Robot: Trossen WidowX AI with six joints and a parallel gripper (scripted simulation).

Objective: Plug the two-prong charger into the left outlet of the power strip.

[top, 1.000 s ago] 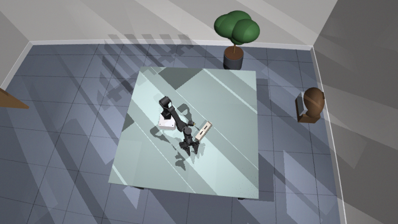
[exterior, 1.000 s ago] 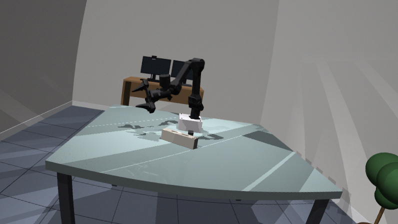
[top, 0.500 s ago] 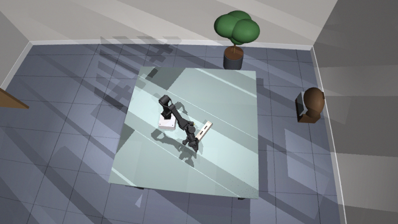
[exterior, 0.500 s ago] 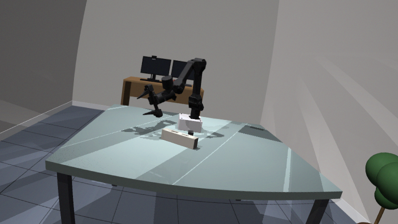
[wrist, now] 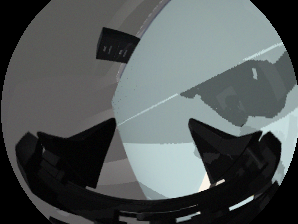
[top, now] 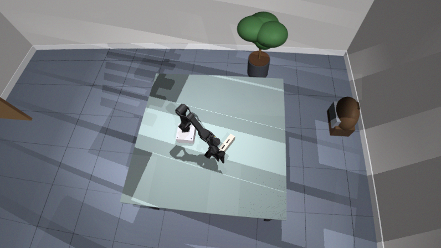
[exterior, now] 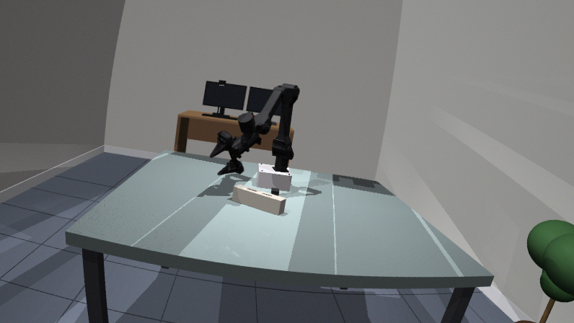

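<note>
Now: gripper tip 26 cm to the right of the two-prong charger, 11 cm above it and 5 cm past it.
</note>
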